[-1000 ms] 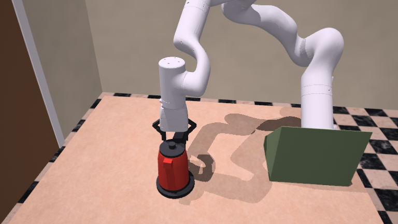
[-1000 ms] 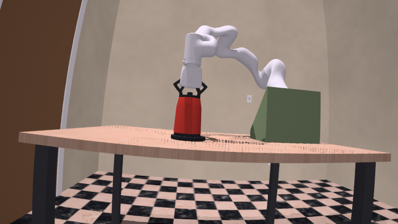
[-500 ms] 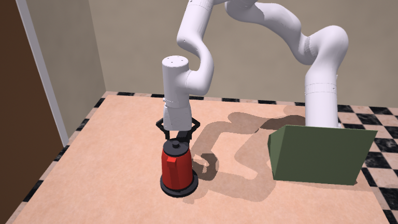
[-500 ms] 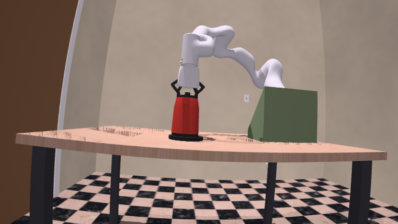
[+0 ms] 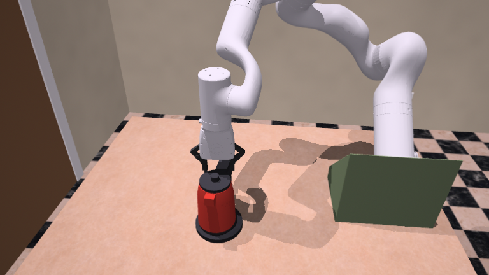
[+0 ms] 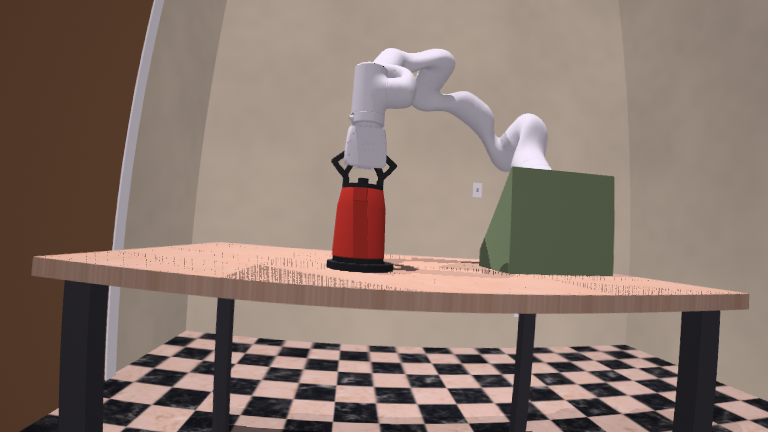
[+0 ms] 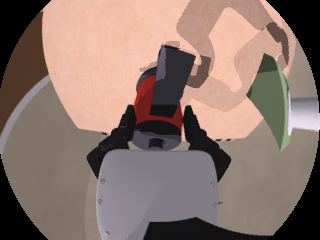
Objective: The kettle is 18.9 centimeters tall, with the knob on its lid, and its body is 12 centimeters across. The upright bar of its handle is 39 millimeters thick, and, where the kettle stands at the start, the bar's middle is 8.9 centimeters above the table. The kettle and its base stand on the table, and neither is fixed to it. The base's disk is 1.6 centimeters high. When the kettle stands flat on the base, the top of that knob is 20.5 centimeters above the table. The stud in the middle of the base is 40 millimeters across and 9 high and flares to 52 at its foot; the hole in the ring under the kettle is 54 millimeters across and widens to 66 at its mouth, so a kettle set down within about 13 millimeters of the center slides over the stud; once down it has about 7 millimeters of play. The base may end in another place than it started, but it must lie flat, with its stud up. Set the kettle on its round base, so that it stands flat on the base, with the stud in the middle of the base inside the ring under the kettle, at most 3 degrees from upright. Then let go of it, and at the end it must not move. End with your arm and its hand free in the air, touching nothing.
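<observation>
The red kettle is 80 mm below my hand and 20 mm to the left of it. Round my hand: round kettle base 170 mm below, 50 mm to the left.
</observation>
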